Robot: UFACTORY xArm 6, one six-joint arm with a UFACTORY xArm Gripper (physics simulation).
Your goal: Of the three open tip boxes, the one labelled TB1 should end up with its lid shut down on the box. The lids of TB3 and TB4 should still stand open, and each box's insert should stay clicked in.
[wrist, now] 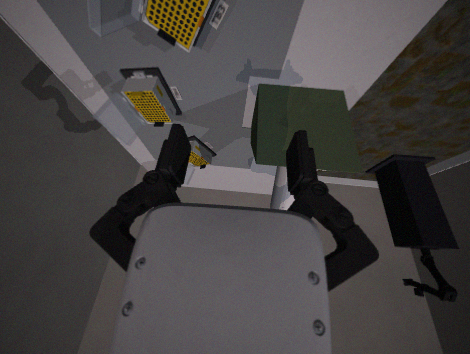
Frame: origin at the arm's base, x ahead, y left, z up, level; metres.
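Seen in the pictures: gripper, fingertip midpoint: (238, 138).
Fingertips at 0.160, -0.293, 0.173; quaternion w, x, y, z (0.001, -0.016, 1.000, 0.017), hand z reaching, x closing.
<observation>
A point is followed by its place in that frame, as x, y, z.
Three tip boxes with yellow inserts show in the wrist view. The nearest box (177, 17) @(0.281, -0.244, -0.099) is cut off by the top edge; a clear open lid (112, 19) @(0.367, -0.257, -0.052) stands at its left, and its white label (219, 14) @(0.217, -0.228, -0.153) seems to read TB3. A second box (148, 106) @(0.422, -0.036, -0.097) sits left of centre, with a label too small to read. The farthest box (198, 159) @(0.332, 0.253, -0.098) is partly hidden behind the left finger; its label cannot be read. Lids of these two are too faint to judge. Inserts appear seated. My gripper (238, 138) @(0.160, -0.293, 0.173) is open and empty, apart from all the boxes.
A large green block (310, 120) @(-0.006, -0.083, -0.046) stands right of centre, partly behind the right finger. A pale post (281, 187) @(0.035, 0.039, 0.084) shows between the fingers. A dark pedestal (412, 202) stands at the right, with a small dark arm shape (434, 275) below it. The grey work surface (215, 75) @(0.235, -0.101, -0.155) has a pale border.
</observation>
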